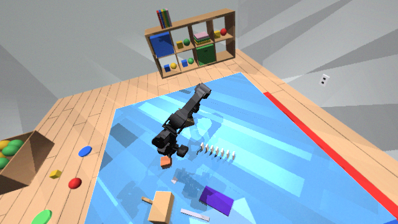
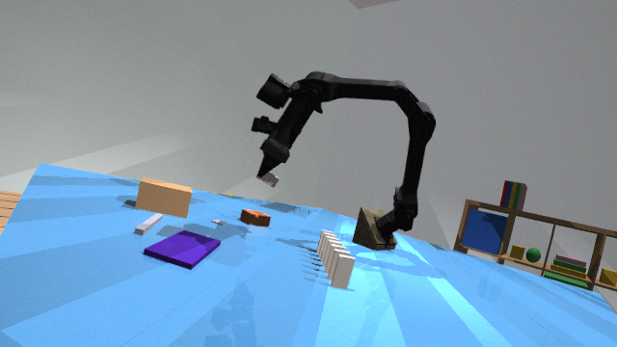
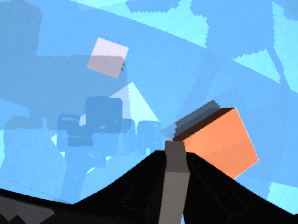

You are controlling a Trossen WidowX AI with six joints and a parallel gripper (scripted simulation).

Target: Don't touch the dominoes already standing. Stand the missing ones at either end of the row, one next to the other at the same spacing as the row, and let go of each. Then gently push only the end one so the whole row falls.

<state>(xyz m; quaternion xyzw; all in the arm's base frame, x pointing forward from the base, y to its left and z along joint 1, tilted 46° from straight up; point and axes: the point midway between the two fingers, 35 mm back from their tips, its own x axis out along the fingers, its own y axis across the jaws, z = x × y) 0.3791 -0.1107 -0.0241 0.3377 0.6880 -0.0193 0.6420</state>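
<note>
Right now my gripper tip is 13 cm above the small grey tile, 7 cm short of it and 1 cm to the left of it. From my gripper tip the other things lie so: orange block: 11 cm below, 6 cm to the right, 5 cm behind; tan box: 20 cm ahead, 10 cm below, 6 cm to the right; grey bar: 25 cm ahead, 12 cm below, 9 cm to the left.
</note>
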